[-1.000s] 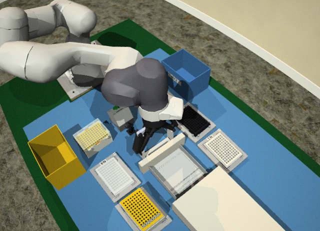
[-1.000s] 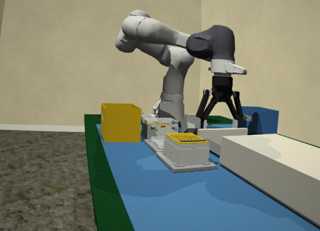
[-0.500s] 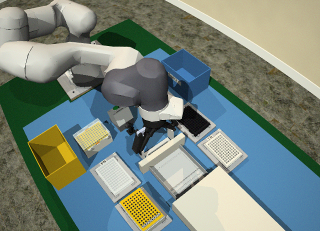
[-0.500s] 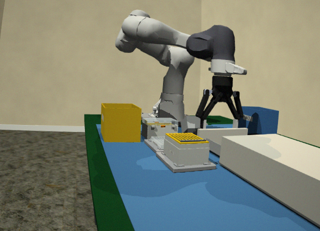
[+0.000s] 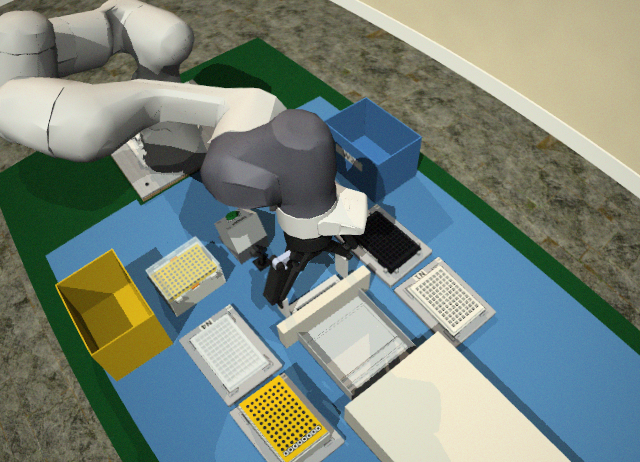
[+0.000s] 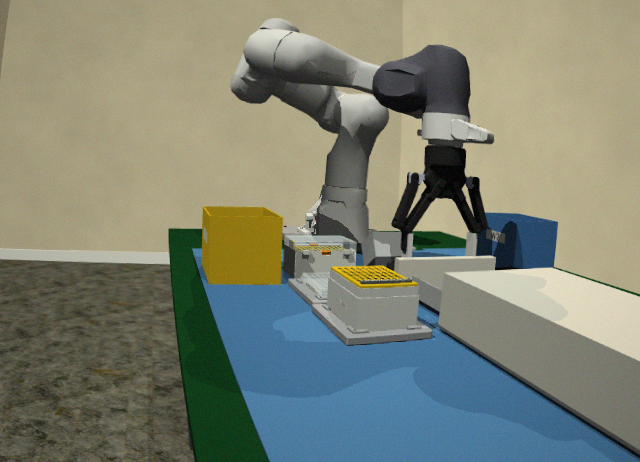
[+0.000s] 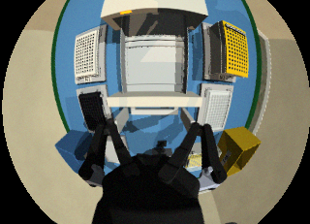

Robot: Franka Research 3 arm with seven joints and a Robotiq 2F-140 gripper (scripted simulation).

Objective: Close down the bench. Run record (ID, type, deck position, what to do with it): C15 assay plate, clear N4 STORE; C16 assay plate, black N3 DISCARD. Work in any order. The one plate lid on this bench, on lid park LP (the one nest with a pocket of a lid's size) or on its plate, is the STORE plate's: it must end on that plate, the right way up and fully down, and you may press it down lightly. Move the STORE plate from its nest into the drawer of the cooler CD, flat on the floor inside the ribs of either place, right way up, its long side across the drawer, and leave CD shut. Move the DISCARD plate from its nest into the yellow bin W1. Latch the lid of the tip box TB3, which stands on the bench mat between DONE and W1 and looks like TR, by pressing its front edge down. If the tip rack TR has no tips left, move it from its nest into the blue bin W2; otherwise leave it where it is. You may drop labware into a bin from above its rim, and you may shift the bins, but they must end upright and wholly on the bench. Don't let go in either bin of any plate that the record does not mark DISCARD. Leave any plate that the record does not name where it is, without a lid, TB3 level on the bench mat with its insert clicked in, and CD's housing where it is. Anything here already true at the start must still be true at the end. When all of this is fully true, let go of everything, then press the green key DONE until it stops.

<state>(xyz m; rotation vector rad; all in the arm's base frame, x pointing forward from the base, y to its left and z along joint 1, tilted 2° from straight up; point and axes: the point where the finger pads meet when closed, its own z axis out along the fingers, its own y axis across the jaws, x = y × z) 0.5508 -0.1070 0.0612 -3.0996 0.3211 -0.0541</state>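
Right now my hand is 200 mm to the right of the plate lid, 150 mm past it and 40 mm above it. Round my hand: nest N4 (180 mm to the right, 50 mm below, 50 mm behind); cooler drawer (140 mm ahead, 30 mm to the right, 30 mm below); black plate (190 mm to the left, 40 mm below, 20 mm ahead).
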